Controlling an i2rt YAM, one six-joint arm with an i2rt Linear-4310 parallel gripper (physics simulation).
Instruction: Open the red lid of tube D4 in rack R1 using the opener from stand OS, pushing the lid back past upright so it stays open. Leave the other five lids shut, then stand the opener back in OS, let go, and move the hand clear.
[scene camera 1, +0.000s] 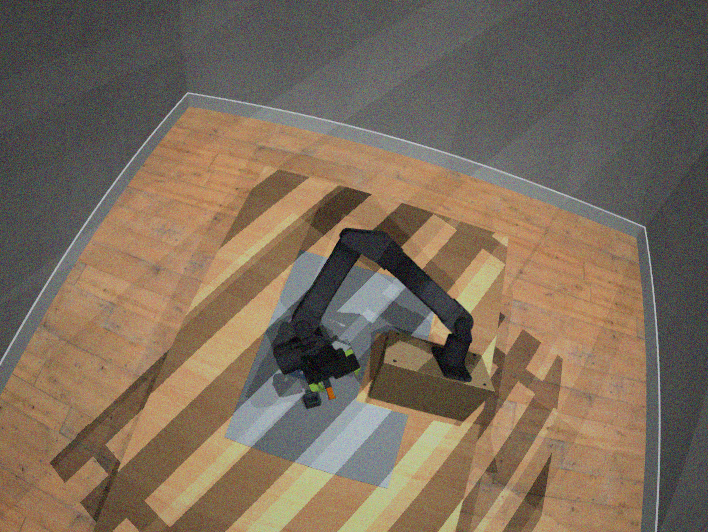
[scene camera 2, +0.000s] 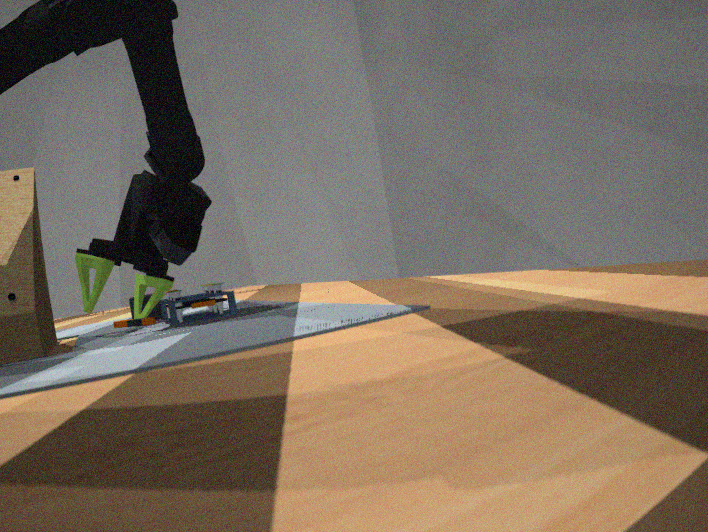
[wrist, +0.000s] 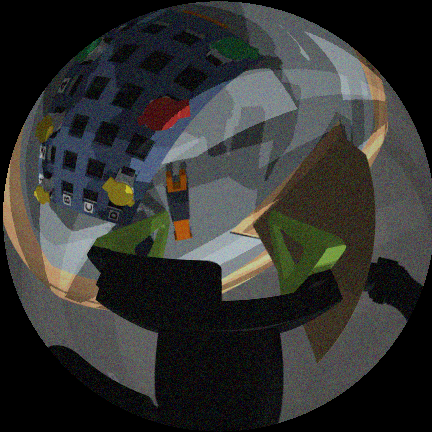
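The opener has orange ends and a dark middle and lies on the mat beside the rack. My gripper is open and empty, above the opener's plain end, which shows between the fingers nearer the left one in the wrist view. Rack R1 is blue. The red lid in column D looks flat and shut. Two yellow lids at the left, a yellow lid near the D label and two green lids look shut. Stand OS, a dark block, is mostly hidden behind the left finger in the wrist view.
The large wooden block carrying the arm's base stands close beside the hand. The blue-grey mat lies under the rack and opener. The arm covers the rack in the overhead view.
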